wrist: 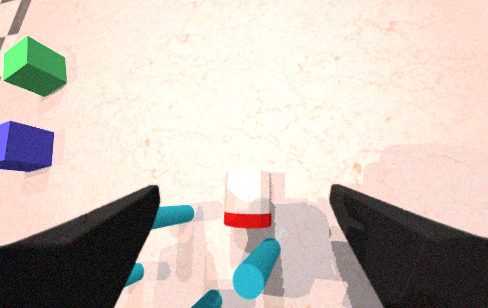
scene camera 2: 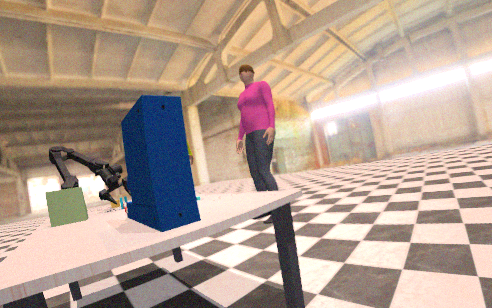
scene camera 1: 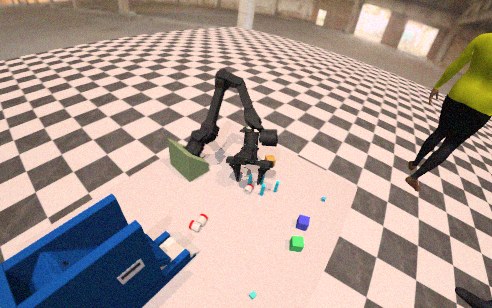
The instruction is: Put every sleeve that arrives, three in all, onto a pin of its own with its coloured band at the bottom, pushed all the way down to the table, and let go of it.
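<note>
A white sleeve point(scene camera 1: 249, 189) point(wrist: 248, 195) with a red band lies on its side beside the cyan pins; in the wrist view its band faces the nearest pin point(wrist: 256, 270). Other upright pins point(scene camera 1: 276, 186) point(wrist: 175, 215) stand near it, partly hidden by the fingers. Two more red-banded sleeves lie close together on the table: one sleeve point(scene camera 1: 202, 219) has its band at the far end, the other sleeve point(scene camera 1: 196, 226) at the left. My gripper point(scene camera 1: 249, 181) point(wrist: 246, 192) is open and empty, above the pins, with the first sleeve between its fingertips in the wrist view but not gripped.
A tall blue dispenser point(scene camera 1: 100, 260) point(scene camera 2: 162, 160) stands on the table point(scene camera 2: 220, 212). A green slanted block point(scene camera 1: 187, 162) point(scene camera 2: 67, 206) is by the arm's base. An orange block point(scene camera 1: 270, 160), a blue cube point(scene camera 1: 303, 222) and a green cube point(scene camera 1: 297, 244) lie around. People stand beyond.
</note>
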